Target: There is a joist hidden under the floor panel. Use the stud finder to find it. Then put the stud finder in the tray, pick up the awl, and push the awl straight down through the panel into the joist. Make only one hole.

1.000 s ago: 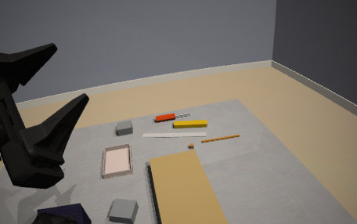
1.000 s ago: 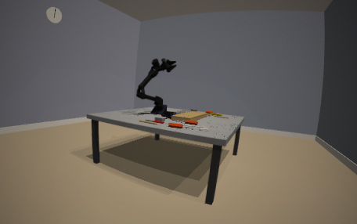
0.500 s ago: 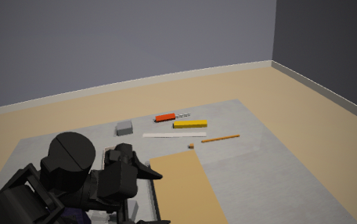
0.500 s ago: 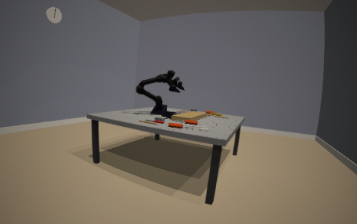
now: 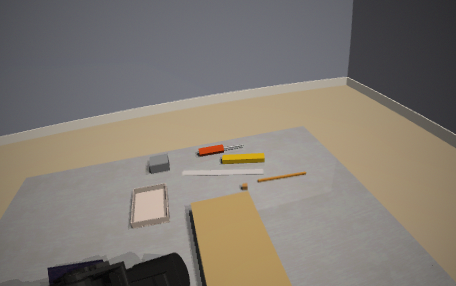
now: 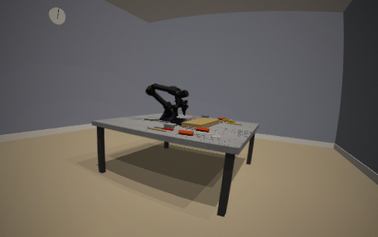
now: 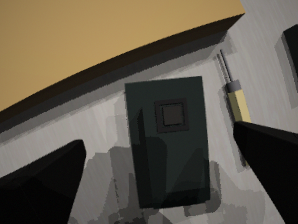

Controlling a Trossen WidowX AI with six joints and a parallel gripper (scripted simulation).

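My gripper tip is 10 mm past the stud finder, 10 mm to the left of it and 40 mm above it. Also, from my gripper tip: small brown cube 270 mm ahead, 460 mm to the left, 70 mm below; yellow bar 310 mm ahead, 620 mm to the left, 70 mm below; pale tray 50 mm behind, 470 mm to the left, 70 mm below.
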